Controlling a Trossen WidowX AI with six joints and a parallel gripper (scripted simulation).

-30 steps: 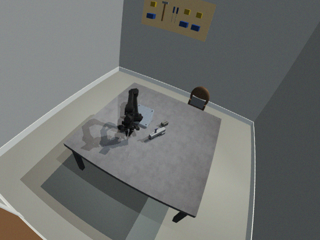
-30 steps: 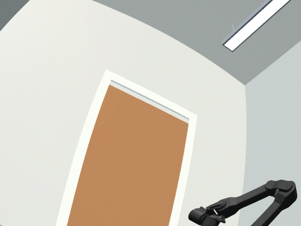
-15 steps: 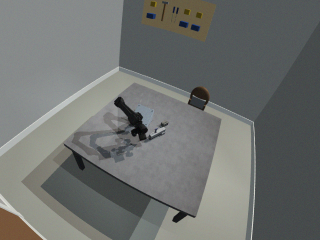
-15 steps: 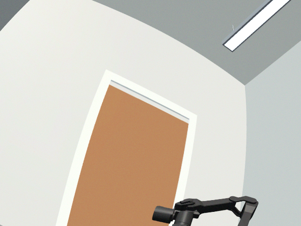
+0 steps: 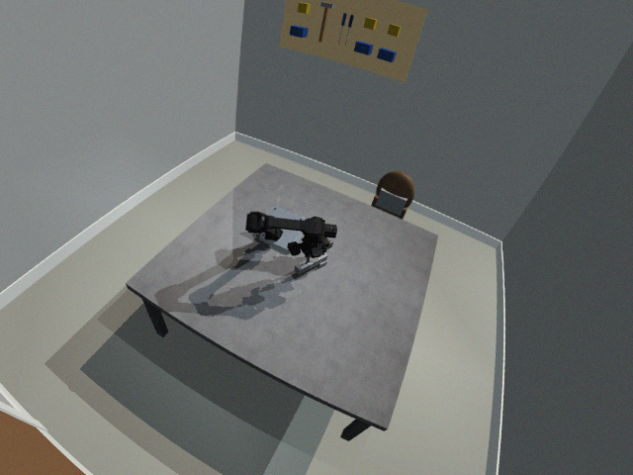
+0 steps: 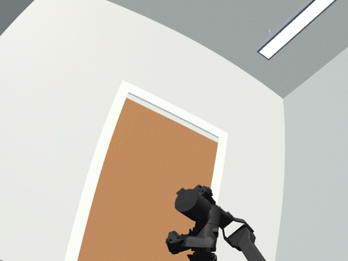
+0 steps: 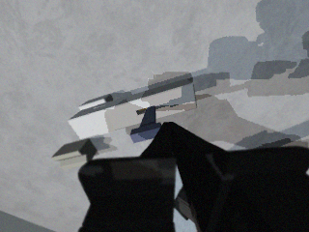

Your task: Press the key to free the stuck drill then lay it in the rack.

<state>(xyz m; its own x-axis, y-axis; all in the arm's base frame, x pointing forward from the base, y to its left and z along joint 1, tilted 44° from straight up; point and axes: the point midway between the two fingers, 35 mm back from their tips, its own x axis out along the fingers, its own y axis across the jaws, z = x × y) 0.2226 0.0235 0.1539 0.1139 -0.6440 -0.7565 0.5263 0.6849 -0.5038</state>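
The blue key lies 30 mm below my gripper tip and 20 mm to the left of it. Round my gripper tip: grey fixture block (80 mm below, 50 mm to the left, 20 mm ahead); rack (230 mm to the left, 100 mm below); drill (70 mm to the left, 70 mm below, 20 mm ahead).
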